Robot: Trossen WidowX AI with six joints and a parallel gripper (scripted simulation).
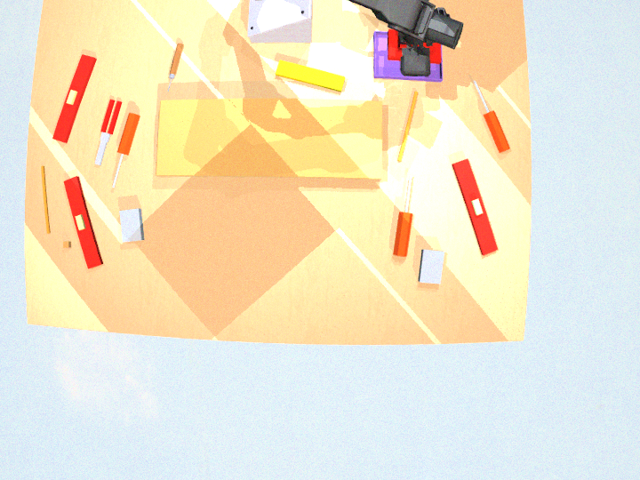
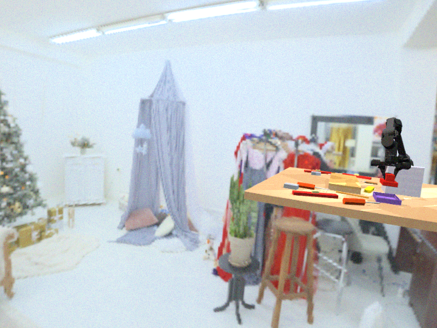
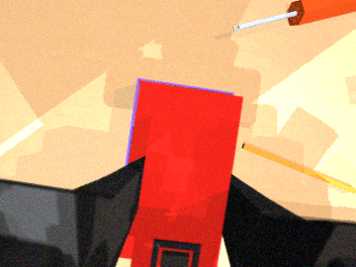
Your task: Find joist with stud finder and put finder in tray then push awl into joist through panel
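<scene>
Right now my gripper tip is 100 mm above the purple tray and 10 mm to the left of it. Also, from my gripper tip: red stud finder: 20 mm to the right, 20 mm above; then yellow block: 240 mm to the right, 100 mm below, 50 mm ahead; then awl: 580 mm to the right, 100 mm below, 20 mm ahead.
</scene>
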